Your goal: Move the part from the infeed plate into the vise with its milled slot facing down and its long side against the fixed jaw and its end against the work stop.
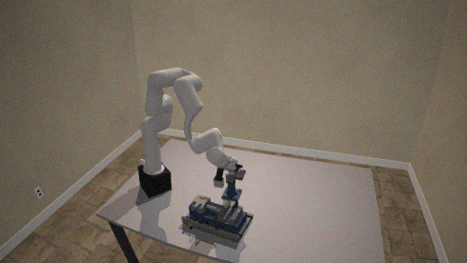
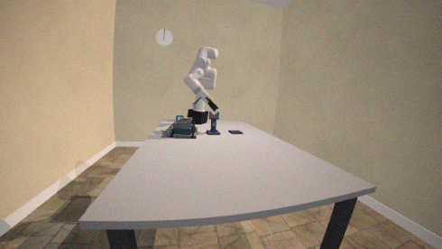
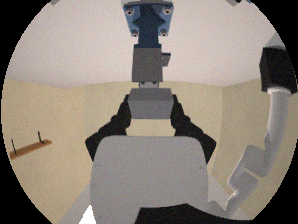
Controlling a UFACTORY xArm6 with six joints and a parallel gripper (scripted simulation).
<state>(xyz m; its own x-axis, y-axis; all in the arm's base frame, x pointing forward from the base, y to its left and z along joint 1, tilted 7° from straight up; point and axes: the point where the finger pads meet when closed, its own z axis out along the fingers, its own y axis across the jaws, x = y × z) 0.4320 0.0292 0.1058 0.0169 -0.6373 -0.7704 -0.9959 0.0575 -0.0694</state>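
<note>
Right now the part is 10 mm to the left of my hand and 10 mm below it. The rest, counted from my hand: vise (200 mm to the right, 150 mm below, 10 mm behind); then dark infeed plate (190 mm to the left, 190 mm below, 10 mm behind).
</note>
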